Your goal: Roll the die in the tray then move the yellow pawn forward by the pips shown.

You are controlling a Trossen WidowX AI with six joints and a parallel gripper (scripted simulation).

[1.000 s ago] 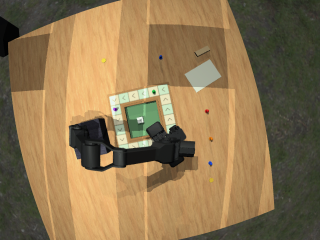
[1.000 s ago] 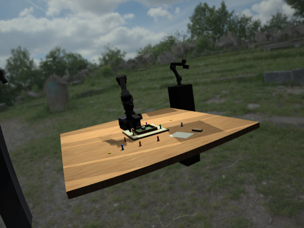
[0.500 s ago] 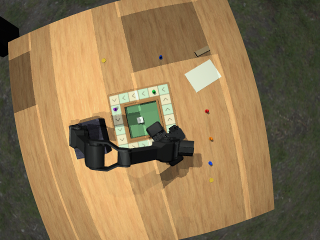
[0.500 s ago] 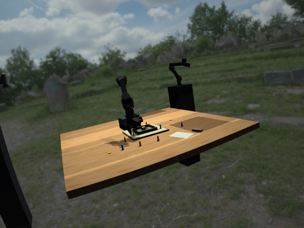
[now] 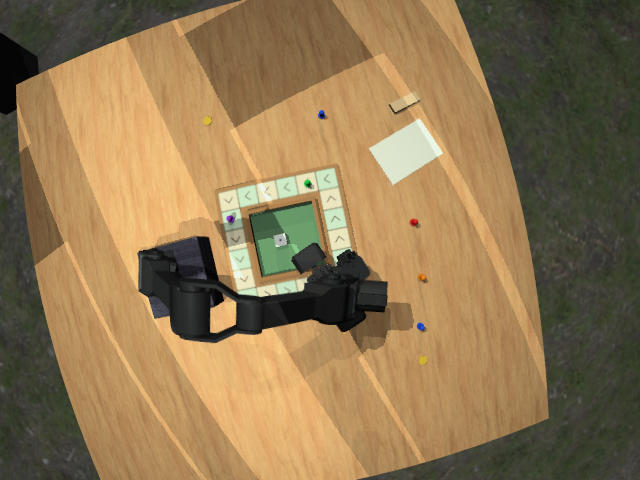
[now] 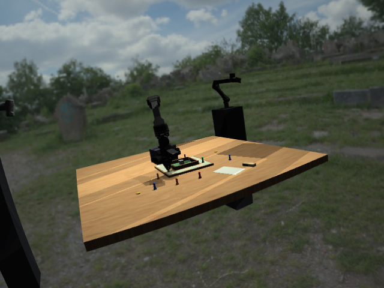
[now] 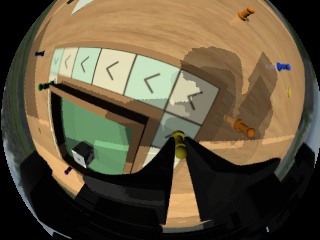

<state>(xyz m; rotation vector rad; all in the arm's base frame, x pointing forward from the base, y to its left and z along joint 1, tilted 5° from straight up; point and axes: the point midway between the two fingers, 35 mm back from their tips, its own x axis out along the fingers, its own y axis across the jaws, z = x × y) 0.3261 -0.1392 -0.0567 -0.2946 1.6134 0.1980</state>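
My gripper tip is now 120 mm to the right of the green tray, 60 mm past it and 20 mm above it. The rest, counted from my gripper tip: green pawn: 220 mm to the left, 20 mm ahead, 10 mm above; white die: 120 mm to the left, 70 mm behind; yellow pawn: 10 mm above.
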